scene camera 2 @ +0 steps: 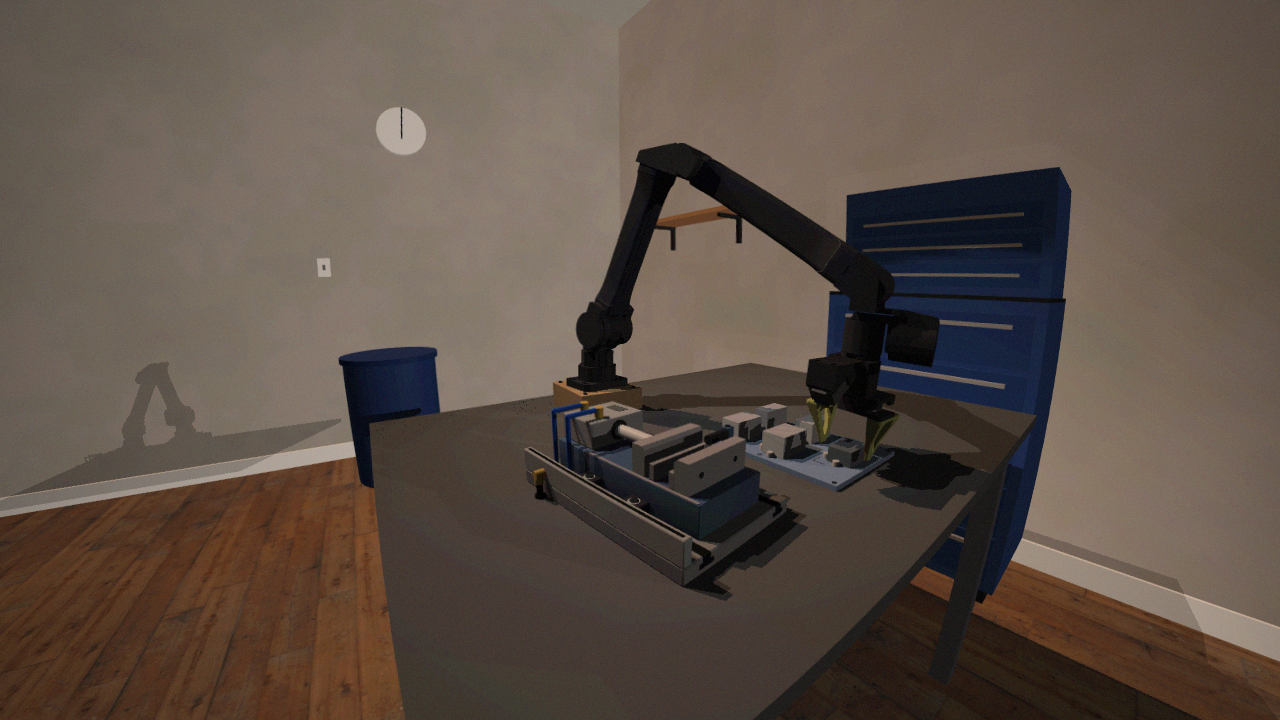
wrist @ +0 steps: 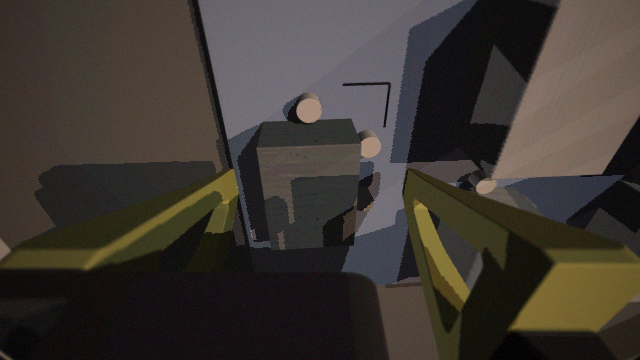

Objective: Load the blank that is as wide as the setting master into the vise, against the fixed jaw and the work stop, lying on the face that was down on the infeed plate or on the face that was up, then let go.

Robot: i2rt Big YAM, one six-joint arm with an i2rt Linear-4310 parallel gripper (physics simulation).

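Frame: origin at the arm's base, x ahead, y left, z up, level; centimetres.
Seen in the pictures: gripper, between the fingertips: [scene camera 2: 844, 451] [wrist: 320, 180]; arm's base, origin of its link: [scene camera 2: 597, 384].
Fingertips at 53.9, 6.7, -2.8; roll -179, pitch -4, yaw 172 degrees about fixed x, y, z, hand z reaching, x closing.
Observation:
Pixels of each thing's top centre, then the offset from my fingertips to it, as dx, dy, dz. "*": a spot on its surface instead.
- blue-grey infeed plate, centre of its top: [wrist: 487, 163] [scene camera 2: 798, 444] -8.5, +1.5, -1.4
- grey block, centre of its top: [wrist: 311, 203] [scene camera 2: 848, 444] +0.5, +0.4, +1.1
- vise, centre of its top: [scene camera 2: 646, 426] -14.6, -28.3, +7.7
- long grey rail, centre of its top: [scene camera 2: 589, 483] -14.7, -37.2, +2.8
- large pale block, a spot on its surface: [wrist: 565, 100] * -8.2, -3.1, +2.2
My gripper [scene camera 2: 845, 438] [wrist: 320, 180] is open over the outer end of the blue-grey infeed plate [scene camera 2: 819, 471] [wrist: 300, 45]. A grey block [scene camera 2: 844, 449] [wrist: 312, 195] stands on the plate between the spread yellow fingers, nearer the left finger in the wrist view, with gaps on both sides. Round pegs [wrist: 309, 110] [wrist: 370, 145] stand at its far side and right side. Other grey blocks [scene camera 2: 785, 439] [scene camera 2: 742, 424] stand on the plate. The vise [scene camera 2: 725, 503] stands beside the plate, with jaws [scene camera 2: 708, 465] [scene camera 2: 666, 447]. I cannot tell which block is the setting master, nor make out the work stop.
A long grey rail [scene camera 2: 608, 514] runs along the vise's near side. Blue bent tubes [scene camera 2: 570, 434] rise at its left end. The arm's wooden base block [scene camera 2: 597, 394] stands behind the vise. In the wrist view a large pale block [wrist: 565, 100] stands beyond the right finger.

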